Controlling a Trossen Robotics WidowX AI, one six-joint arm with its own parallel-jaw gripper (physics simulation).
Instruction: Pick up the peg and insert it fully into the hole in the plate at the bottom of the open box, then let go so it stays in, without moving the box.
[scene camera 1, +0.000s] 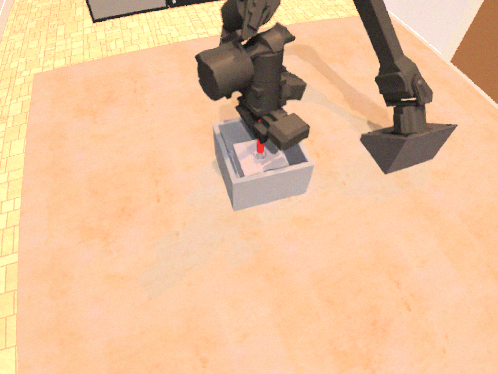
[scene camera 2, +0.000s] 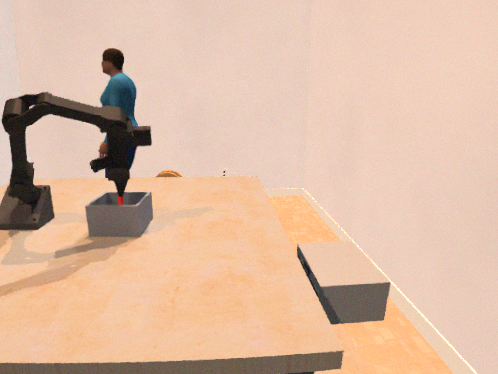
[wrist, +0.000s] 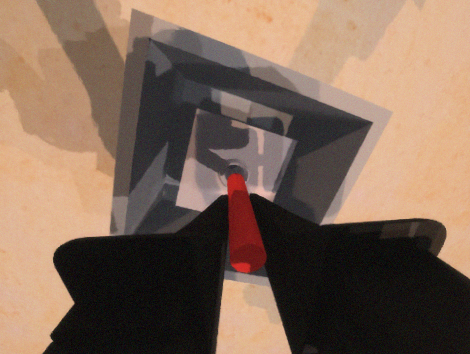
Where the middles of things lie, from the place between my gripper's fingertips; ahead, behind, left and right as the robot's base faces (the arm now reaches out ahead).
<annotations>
My hand is 6 cm above the grey box (scene camera 1: 245, 192). Round my hand: red peg (wrist: 247, 253) (1 cm above).
</annotations>
